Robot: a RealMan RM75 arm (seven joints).
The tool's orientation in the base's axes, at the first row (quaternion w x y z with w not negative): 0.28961, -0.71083, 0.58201, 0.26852
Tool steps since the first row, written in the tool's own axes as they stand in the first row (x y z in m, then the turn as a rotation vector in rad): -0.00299, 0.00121, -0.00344, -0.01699, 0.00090, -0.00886; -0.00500, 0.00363, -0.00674, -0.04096, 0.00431, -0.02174; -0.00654, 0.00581, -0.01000, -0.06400, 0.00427, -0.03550; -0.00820, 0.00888, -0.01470, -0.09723, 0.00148, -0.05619; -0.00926, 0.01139, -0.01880, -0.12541, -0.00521, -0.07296; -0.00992, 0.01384, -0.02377, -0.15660, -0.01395, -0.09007; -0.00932, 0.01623, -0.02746, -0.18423, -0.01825, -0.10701; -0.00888, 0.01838, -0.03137, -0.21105, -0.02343, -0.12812; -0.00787, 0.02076, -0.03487, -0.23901, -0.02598, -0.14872; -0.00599, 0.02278, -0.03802, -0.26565, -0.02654, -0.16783
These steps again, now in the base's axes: -0.00157, -0.00067, 0.00440, -0.00352, 0.00486, 0.01822; -0.00416, -0.00208, 0.00787, -0.01057, 0.01111, 0.04398; -0.00643, -0.00375, 0.01101, -0.01403, 0.01663, 0.07001; -0.00953, -0.00651, 0.01513, -0.01628, 0.02440, 0.10841; -0.01201, -0.00916, 0.01846, -0.01398, 0.03222, 0.14087; -0.01431, -0.01269, 0.02211, -0.01019, 0.04214, 0.17593; -0.01639, -0.01614, 0.02398, -0.01014, 0.04910, 0.20787; -0.01825, -0.01960, 0.02614, -0.00888, 0.05263, 0.24219; -0.02025, -0.02318, 0.02759, -0.01044, 0.05689, 0.27672; -0.02176, -0.02704, 0.02821, -0.01379, 0.06104, 0.30907
